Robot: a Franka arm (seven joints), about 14 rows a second.
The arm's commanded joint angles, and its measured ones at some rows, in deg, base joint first. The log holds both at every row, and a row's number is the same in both.
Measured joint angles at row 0:
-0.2, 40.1, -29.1, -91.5, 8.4, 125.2, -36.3
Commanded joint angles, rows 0 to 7:
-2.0, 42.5, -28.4, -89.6, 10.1, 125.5, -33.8
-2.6, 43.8, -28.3, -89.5, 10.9, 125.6, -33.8
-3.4, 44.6, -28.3, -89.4, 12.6, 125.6, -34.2
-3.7, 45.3, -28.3, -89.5, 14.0, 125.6, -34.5
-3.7, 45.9, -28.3, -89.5, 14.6, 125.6, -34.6
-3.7, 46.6, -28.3, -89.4, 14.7, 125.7, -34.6
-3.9, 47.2, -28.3, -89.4, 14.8, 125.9, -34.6
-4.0, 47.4, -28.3, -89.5, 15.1, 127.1, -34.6
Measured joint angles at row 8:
-3.2, 45.8, -28.8, -91.4, 13.2, 126.2, -34.8
